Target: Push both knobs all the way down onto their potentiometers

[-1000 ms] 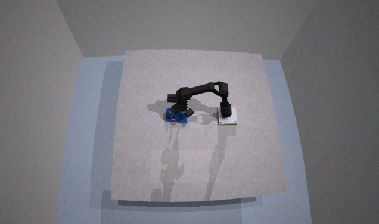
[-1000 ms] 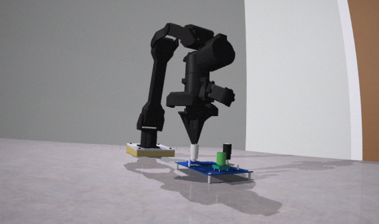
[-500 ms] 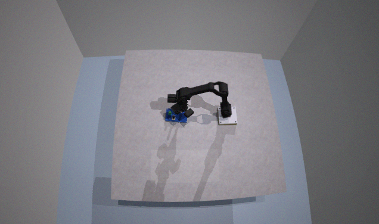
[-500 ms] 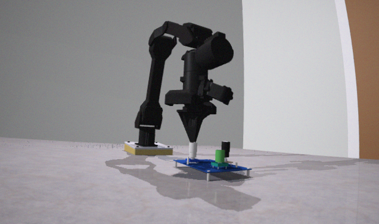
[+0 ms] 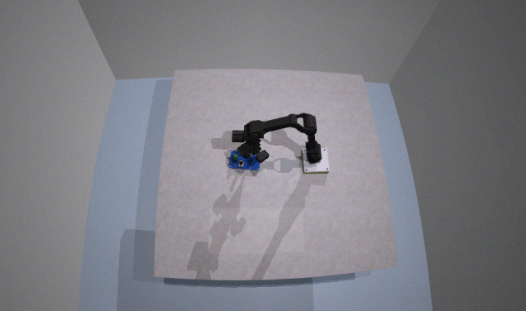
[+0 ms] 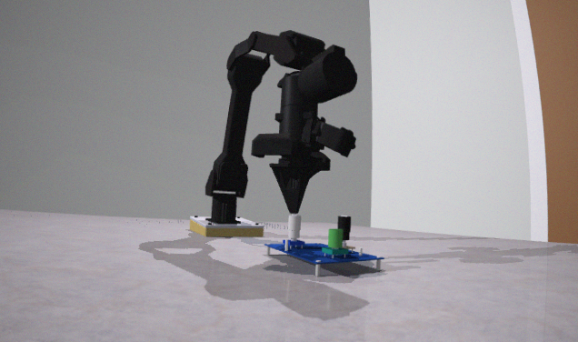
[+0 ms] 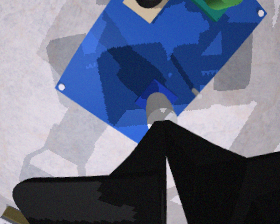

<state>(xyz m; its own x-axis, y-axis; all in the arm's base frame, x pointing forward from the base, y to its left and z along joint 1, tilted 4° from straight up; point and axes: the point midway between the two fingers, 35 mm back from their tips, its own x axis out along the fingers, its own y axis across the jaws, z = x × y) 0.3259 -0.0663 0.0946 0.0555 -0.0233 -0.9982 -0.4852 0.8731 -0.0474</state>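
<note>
My gripper tip is now 2 cm above the potentiometer knob.
</note>
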